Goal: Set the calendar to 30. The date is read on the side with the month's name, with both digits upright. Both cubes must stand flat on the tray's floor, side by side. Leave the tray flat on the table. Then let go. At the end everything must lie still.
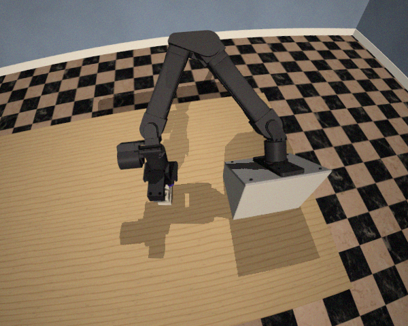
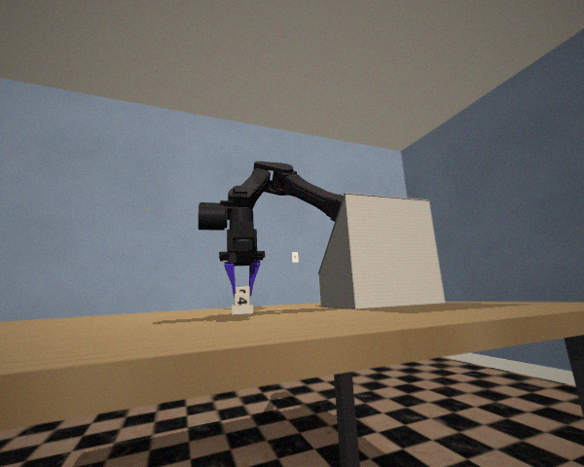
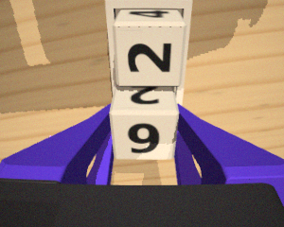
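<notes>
Right now the white tray is 2 cm to the left of my hand and 3 cm below it.
</notes>
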